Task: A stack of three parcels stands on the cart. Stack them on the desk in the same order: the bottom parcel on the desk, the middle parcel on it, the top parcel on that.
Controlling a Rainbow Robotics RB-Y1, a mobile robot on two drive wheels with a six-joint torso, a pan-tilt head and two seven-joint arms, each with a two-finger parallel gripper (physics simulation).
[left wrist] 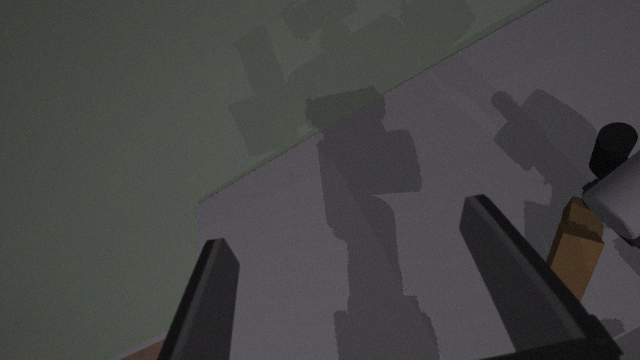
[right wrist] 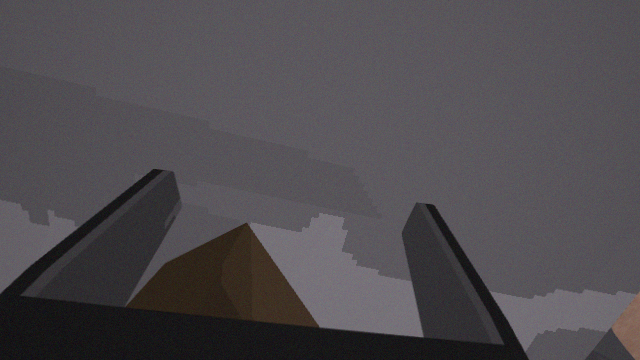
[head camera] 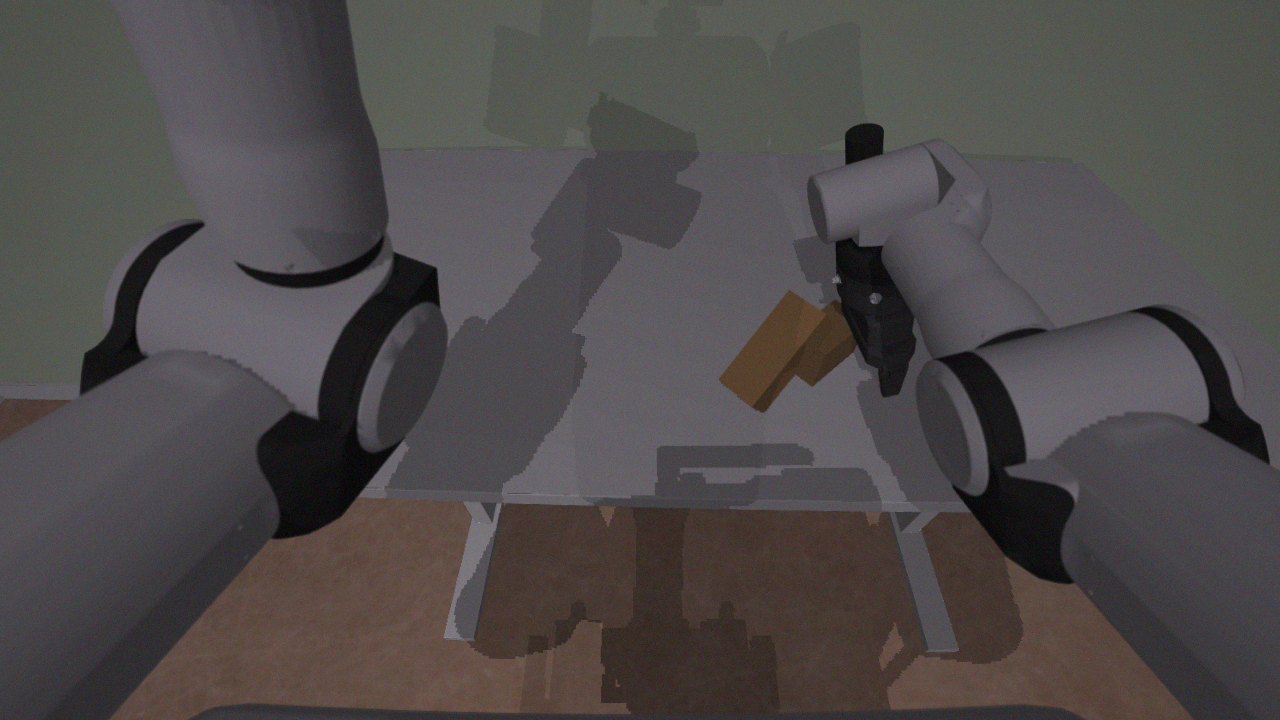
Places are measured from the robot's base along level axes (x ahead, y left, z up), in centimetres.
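Where they show: left gripper, fingertip midpoint: [left wrist: 344,233]; right gripper, fingertip midpoint: [right wrist: 295,203] [head camera: 874,360].
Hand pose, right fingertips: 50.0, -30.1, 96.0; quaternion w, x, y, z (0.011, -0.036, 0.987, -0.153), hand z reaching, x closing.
Note:
Things, the pixels of their centre, and the offset from my right fingertips, as dx, dy, dz. "spot": a spot on its surface instead. Level surfaces: height alone.
- long orange-brown parcel, body centre: [head camera: 776,353] [left wrist: 566,270] -3.3, +14.5, +5.2
- grey desk, its level: dz -0.9
- second brown parcel, body centre: [head camera: 823,342] [left wrist: 579,229] +1.2, +6.9, +2.1
- brown parcel corner, surface spot: [right wrist: 272,295] spot: +0.2, +4.2, +1.0
- brown floor, its level: dz -95.9
A long orange-brown parcel [head camera: 769,351] [left wrist: 577,257] lies at a slant on the grey desk [head camera: 465,205] [left wrist: 285,210]. A second brown parcel [head camera: 827,351] [left wrist: 585,217] lies just to its right and behind, partly covered by it in the head view. A third parcel and the cart do not show. My right gripper [head camera: 889,374] [right wrist: 295,203] is open, pointing down low over the desk, just right of the second parcel. A brown parcel corner [right wrist: 272,295] shows low between its fingers in the right wrist view, not gripped. My left gripper [left wrist: 344,233] is open and empty, high above the desk's left part.
The green wall [head camera: 429,80] [left wrist: 100,125] stands behind the desk's back edge. The desk's front edge [head camera: 626,501] runs across in front of me, with its legs and the brown floor [head camera: 393,626] below. Both arms frame the head view at left and right and cast broad shadows.

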